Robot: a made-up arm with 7 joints. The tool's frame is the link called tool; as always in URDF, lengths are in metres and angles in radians. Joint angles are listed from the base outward. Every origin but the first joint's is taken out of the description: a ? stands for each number. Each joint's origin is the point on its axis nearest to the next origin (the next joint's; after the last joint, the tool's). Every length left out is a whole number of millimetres.
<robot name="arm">
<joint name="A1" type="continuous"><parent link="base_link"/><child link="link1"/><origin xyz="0.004 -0.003 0.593"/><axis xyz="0 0 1"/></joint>
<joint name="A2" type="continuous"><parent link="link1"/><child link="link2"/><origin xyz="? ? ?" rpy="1.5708 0 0"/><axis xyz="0 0 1"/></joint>
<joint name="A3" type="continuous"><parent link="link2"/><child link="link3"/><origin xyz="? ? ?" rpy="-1.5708 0 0"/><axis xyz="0 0 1"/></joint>
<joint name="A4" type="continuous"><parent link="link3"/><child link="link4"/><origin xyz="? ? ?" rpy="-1.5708 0 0"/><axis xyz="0 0 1"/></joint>
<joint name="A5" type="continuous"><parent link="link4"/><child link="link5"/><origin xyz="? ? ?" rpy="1.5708 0 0"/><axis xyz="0 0 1"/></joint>
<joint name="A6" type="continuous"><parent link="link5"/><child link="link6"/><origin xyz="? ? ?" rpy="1.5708 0 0"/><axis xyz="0 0 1"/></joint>
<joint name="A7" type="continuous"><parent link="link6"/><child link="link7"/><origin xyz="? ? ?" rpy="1.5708 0 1.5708"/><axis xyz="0 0 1"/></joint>
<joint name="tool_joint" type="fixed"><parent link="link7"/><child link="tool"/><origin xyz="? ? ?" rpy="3.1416 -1.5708 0"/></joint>
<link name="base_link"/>
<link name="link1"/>
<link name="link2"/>
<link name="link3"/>
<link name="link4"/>
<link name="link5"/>
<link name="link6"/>
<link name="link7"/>
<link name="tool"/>
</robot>
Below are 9 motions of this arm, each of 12 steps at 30 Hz.
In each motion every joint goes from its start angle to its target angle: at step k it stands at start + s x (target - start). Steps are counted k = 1, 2, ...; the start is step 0. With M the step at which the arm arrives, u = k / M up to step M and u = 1 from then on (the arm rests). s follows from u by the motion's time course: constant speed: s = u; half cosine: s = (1 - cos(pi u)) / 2; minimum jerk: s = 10 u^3 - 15 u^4 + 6 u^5.
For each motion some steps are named. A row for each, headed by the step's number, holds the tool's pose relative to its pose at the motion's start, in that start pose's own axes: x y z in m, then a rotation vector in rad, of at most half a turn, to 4 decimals.
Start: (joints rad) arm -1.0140 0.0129 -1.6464 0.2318 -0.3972 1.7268 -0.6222
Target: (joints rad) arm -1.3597 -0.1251 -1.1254 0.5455 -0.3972 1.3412 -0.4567
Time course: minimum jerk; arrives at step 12
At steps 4, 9, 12:
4: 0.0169 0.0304 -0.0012 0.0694 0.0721 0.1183
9: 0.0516 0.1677 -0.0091 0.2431 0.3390 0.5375
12: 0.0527 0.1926 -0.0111 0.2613 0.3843 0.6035

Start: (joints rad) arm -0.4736 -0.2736 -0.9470 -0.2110 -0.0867 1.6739 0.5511
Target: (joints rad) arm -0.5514 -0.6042 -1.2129 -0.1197 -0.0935 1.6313 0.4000
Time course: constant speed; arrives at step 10
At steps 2, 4, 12:
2: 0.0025 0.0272 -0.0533 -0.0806 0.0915 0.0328
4: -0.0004 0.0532 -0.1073 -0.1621 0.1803 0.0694
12: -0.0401 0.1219 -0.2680 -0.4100 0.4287 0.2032

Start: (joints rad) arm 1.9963 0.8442 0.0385 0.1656 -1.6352 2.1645 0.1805
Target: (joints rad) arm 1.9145 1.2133 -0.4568 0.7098 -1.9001 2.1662 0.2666
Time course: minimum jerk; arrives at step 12
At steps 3, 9, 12:
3: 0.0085 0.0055 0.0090 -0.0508 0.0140 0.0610
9: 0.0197 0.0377 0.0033 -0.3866 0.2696 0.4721
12: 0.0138 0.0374 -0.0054 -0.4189 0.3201 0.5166

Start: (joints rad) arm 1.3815 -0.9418 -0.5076 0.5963 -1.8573 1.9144 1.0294
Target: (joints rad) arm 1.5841 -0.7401 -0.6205 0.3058 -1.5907 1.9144 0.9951
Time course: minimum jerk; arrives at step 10
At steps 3, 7, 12:
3: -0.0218 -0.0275 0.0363 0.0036 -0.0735 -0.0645
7: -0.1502 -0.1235 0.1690 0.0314 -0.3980 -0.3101
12: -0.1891 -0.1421 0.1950 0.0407 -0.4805 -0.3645

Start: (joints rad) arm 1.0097 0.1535 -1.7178 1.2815 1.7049 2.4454 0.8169
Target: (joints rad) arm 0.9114 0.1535 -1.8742 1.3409 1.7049 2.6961 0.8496
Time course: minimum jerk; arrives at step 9
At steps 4, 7, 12:
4: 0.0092 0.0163 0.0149 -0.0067 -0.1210 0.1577
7: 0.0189 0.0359 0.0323 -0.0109 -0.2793 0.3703
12: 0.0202 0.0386 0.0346 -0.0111 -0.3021 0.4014

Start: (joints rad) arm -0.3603 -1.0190 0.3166 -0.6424 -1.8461 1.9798 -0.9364
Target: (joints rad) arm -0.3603 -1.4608 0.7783 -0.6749 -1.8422 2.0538 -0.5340
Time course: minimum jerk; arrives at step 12
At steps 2, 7, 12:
2: -0.0013 0.0098 0.0036 0.0304 -0.0050 0.0124
7: -0.0544 0.1818 0.0791 0.5358 -0.0389 0.2653
12: -0.1123 0.2726 0.1272 0.7931 -0.0087 0.4315

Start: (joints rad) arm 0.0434 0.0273 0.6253 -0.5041 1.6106 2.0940 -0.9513
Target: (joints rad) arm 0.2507 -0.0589 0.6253 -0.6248 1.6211 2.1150 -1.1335
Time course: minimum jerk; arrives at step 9
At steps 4, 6, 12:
4: 0.0042 -0.0215 0.0055 -0.0046 -0.0262 -0.0626
6: 0.0060 -0.0436 0.0091 -0.0113 -0.0473 -0.1277
12: 0.0059 -0.0556 0.0102 -0.0156 -0.0564 -0.1634

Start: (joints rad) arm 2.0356 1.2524 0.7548 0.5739 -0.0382 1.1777 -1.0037
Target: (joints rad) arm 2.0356 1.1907 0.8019 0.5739 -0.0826 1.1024 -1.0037
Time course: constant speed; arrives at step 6
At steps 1, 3, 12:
1: 0.0054 0.0016 -0.0052 0.0033 0.0109 0.0169
3: 0.0160 0.0050 -0.0158 0.0101 0.0323 0.0507
12: 0.0316 0.0105 -0.0318 0.0204 0.0640 0.1013

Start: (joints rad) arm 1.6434 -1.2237 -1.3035 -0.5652 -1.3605 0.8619 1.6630
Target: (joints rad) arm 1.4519 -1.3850 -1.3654 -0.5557 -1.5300 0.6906 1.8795
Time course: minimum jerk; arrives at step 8
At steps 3, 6, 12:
3: -0.0206 0.0077 -0.0570 -0.0307 0.0099 -0.0172
6: -0.0778 0.0099 -0.1816 -0.0918 0.0177 -0.0452
12: -0.0887 0.0083 -0.2015 -0.1007 0.0173 -0.0482

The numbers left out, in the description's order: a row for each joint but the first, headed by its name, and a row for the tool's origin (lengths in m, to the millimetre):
A2: -0.01 -0.072 0
A3: 0.009 0.366 0
A4: 0.006 0.079 0
A5: -0.023 -0.364 0
A6: 0.015 -0.149 0
A7: 0.006 0.138 0
tool: -0.019 -0.016 0

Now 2 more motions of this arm.
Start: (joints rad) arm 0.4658 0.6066 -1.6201 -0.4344 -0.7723 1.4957 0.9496
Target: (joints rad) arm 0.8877 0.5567 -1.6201 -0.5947 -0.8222 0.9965 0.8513
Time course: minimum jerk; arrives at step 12
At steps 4, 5, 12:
4: 0.0088 -0.0137 -0.0152 0.0402 0.0805 -0.1024
5: 0.0140 -0.0233 -0.0258 0.0663 0.1363 -0.1675
12: 0.0288 -0.0750 -0.0857 0.1916 0.4384 -0.4562

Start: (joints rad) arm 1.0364 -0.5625 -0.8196 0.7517 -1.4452 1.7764 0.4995
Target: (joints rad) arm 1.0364 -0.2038 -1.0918 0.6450 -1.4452 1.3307 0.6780
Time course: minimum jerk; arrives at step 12
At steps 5, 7, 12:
5: -0.0173 -0.0961 -0.0243 0.0378 0.1681 -0.2512
7: -0.0450 -0.1824 -0.0517 0.0867 0.3090 -0.4818
12: -0.0921 -0.2784 -0.0886 0.1555 0.4591 -0.7502

